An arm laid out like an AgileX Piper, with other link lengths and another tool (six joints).
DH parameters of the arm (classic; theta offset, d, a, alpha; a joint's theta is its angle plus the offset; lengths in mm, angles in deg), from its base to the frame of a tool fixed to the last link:
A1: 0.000 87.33 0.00 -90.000
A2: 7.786 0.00 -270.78 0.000
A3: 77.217 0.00 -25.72 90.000
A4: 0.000 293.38 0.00 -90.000
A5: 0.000 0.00 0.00 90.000
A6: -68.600 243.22 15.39 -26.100
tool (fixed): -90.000 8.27 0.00 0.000
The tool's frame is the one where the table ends.
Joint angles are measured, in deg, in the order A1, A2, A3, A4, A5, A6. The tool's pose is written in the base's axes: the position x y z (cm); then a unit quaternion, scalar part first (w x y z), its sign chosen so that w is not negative. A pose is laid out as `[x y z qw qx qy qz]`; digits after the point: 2 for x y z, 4 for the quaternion.
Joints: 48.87 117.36 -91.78 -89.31 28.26 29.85
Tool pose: [52.10 39.70 15.93 0.2455 0.7858 0.4037 0.3991]
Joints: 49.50 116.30 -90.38 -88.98 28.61 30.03
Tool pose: [51.37 39.72 15.88 0.2434 0.7869 0.4054 0.3965]
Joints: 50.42 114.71 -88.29 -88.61 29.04 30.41
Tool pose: [50.29 39.75 15.82 0.2399 0.7881 0.4082 0.3933]
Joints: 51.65 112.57 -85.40 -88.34 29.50 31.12
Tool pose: [48.81 39.76 15.68 0.2350 0.7893 0.4127 0.3893]
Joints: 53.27 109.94 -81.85 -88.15 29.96 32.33
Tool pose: [46.92 39.81 15.49 0.2269 0.7907 0.4184 0.3852]
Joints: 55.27 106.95 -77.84 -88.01 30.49 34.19
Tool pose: [44.68 39.88 15.25 0.2150 0.7931 0.4236 0.3812]
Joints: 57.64 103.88 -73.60 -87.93 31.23 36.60
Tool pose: [42.20 39.91 14.86 0.2010 0.7964 0.4283 0.3768]
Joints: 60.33 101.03 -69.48 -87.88 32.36 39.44
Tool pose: [39.65 39.89 14.35 0.1869 0.8005 0.4310 0.3721]
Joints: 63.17 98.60 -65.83 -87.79 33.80 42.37
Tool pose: [37.22 39.85 13.80 0.1739 0.8048 0.4320 0.3679]
